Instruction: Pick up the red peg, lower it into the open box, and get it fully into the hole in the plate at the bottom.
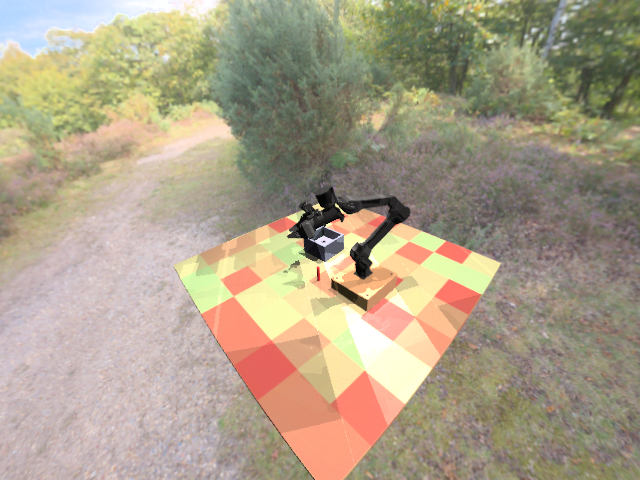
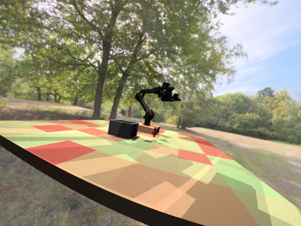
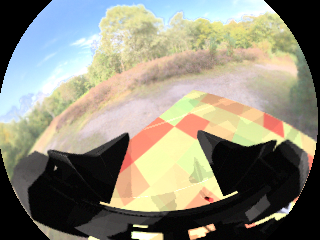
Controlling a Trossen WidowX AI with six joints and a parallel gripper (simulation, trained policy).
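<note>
My gripper tip is now 280 mm above the red peg, 140 mm to the left of it and 10 mm short of it. The rest, counted from my gripper tip: grey box (330 mm to the right, 300 mm below, 190 mm ahead); light plate (330 mm to the right, 280 mm below, 190 mm ahead).
</note>
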